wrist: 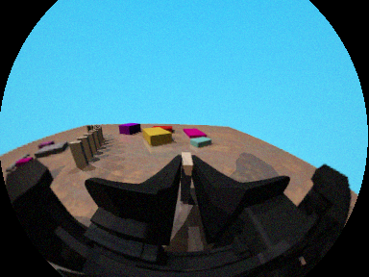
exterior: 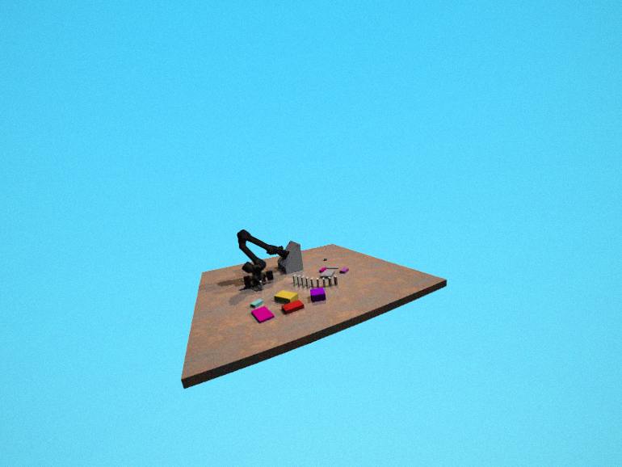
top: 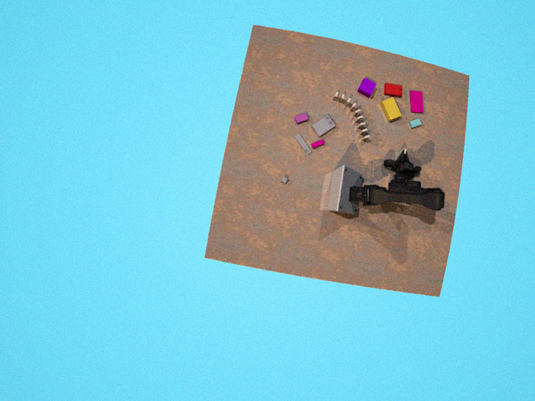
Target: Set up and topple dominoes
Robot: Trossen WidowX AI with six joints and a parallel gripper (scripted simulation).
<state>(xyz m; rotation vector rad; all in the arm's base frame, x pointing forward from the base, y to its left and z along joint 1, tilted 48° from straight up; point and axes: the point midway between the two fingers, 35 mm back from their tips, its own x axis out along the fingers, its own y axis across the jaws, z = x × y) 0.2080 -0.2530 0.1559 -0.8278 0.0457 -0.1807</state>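
My gripper tip is now 17 cm short of the cyan block, 8 cm to the left of it and 4 cm above it. From my gripper tip the other things lie so: red block (34 cm ahead, 5 cm to the left, 4 cm below); yellow block (23 cm ahead, 6 cm to the left, 4 cm below); grey block (43 cm to the left, 10 cm ahead, 4 cm below).
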